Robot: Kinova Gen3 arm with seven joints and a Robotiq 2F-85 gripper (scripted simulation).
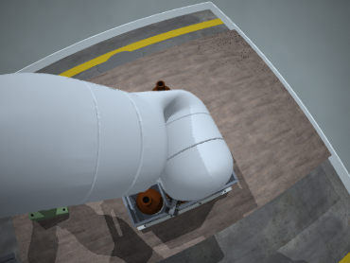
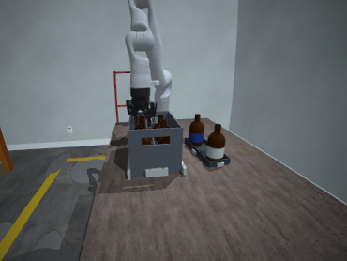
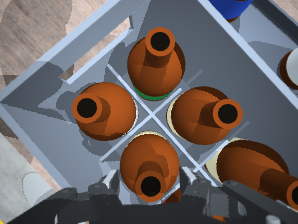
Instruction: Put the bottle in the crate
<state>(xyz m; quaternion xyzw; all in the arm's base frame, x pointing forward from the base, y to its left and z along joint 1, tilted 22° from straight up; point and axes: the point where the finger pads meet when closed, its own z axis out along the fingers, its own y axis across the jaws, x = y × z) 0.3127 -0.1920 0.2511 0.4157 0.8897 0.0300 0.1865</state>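
The cream-label bottle lies 7 cm below my hand. Round my hand: grey crate (7 cm below, 4 cm to the left, 1 cm ahead); blue-label bottle (29 cm to the left, 7 cm below, 5 cm behind); white-label bottle (28 cm to the left, 13 cm ahead, 7 cm below).
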